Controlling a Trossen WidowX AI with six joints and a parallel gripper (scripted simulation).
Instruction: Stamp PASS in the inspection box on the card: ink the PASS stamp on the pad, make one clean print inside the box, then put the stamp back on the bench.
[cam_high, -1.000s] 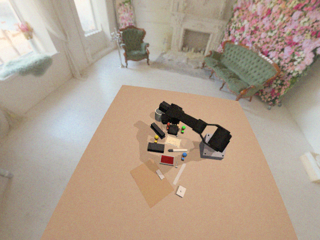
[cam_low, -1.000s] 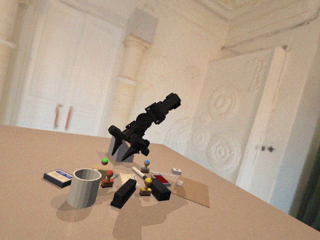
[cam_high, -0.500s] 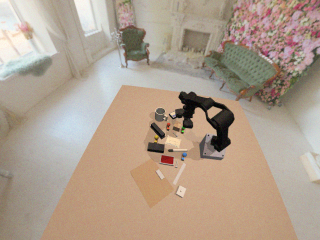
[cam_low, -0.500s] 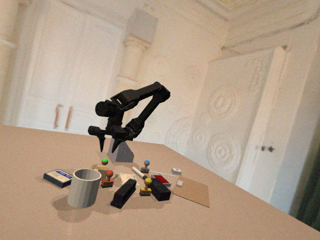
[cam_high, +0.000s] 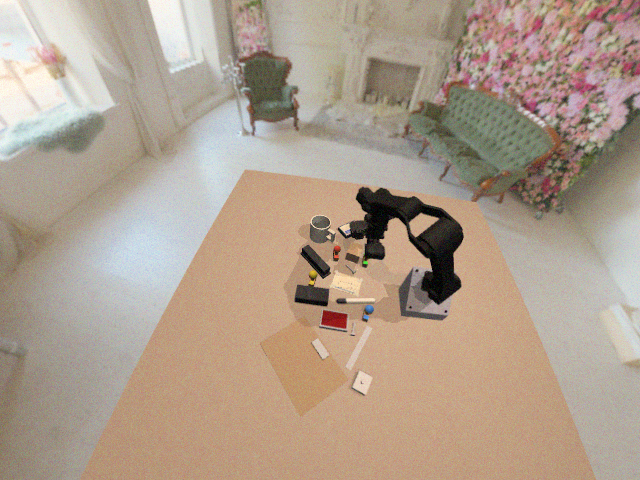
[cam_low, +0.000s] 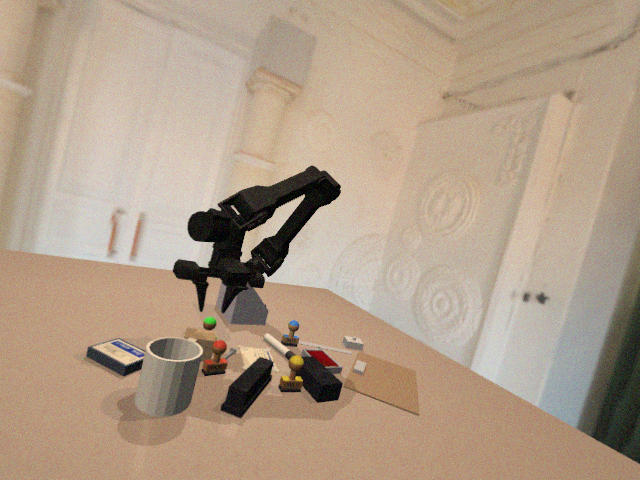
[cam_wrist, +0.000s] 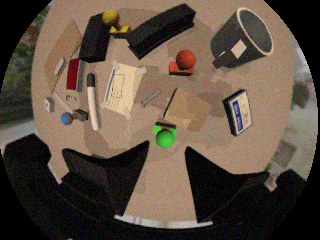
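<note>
Now: gripper tip 60 mm above the green-knobbed stamp. The rest, counted from my gripper tip: cream card (60 mm ahead, 110 mm to the left, 80 mm below); red-knobbed stamp (110 mm ahead, 60 mm below); wooden block (40 mm ahead, 20 mm to the right, 60 mm below).
</note>
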